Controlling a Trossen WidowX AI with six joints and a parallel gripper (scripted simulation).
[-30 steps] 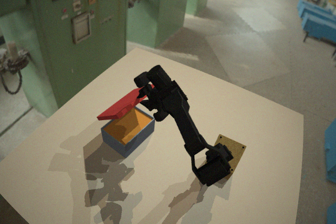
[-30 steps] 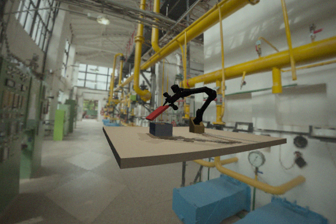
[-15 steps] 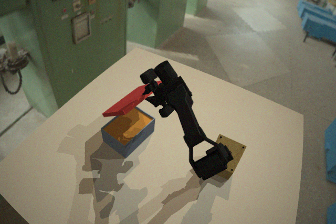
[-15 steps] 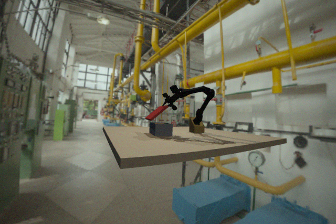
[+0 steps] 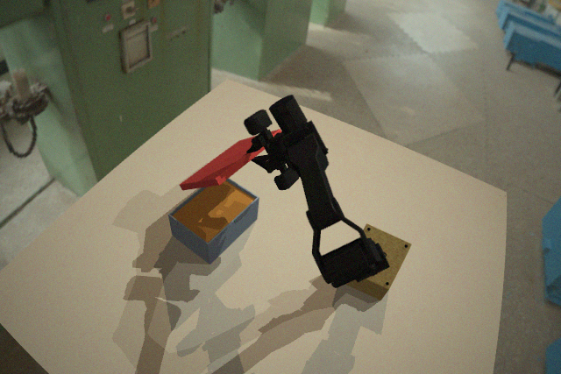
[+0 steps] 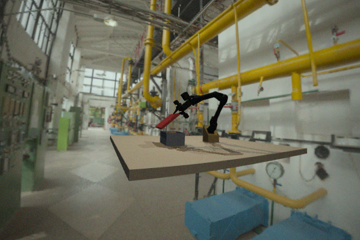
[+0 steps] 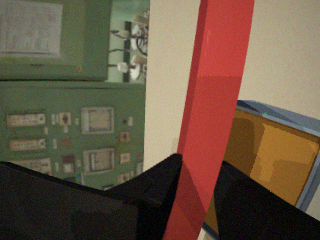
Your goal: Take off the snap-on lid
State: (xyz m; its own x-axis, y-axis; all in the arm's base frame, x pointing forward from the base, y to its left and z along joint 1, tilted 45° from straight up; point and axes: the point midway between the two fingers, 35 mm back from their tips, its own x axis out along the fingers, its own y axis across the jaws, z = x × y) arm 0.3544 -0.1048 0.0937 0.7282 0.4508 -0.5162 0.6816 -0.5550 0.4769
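Right now my gripper tip is 7 cm short of the lid, 1 cm to the left of it and 5 cm above it. Round my gripper tip: storage box: 4 cm ahead, 9 cm to the left, 19 cm below.
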